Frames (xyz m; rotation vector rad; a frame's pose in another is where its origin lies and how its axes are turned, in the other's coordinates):
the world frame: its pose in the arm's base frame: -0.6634 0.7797 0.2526 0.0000 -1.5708 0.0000
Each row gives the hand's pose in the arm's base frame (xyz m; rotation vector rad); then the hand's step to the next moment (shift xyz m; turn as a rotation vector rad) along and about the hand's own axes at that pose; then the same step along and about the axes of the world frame.
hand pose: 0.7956 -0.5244 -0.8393 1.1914 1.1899 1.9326
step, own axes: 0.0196 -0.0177 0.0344 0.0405 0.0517 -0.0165
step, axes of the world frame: -0.0011 0.0370 -0.0225 0.0588 0.0035 0.0335
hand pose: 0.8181 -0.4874 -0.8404 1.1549 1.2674 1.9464
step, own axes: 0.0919 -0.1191 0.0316 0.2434 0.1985 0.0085
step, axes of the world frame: -0.0690 0.1361 0.0186 0.2714 0.1154 0.1084
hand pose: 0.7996 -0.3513 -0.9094 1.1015 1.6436 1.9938
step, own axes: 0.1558 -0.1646 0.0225 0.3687 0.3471 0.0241
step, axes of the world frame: -0.0987 0.1669 0.1195 0.4549 0.1695 0.1461
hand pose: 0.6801 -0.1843 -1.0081 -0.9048 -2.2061 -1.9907
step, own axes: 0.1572 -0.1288 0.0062 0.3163 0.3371 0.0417
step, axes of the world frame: -0.0544 0.0660 0.1845 0.4219 0.1651 0.1008
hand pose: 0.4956 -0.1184 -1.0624 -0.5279 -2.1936 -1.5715
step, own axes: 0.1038 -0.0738 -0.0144 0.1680 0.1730 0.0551
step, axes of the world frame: -0.0015 -0.0279 0.1251 0.2095 0.1172 0.0597
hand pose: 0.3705 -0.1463 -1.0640 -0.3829 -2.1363 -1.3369
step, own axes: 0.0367 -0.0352 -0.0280 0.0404 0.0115 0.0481
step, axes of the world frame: 0.0062 -0.0432 0.0383 0.0173 0.0454 0.0414
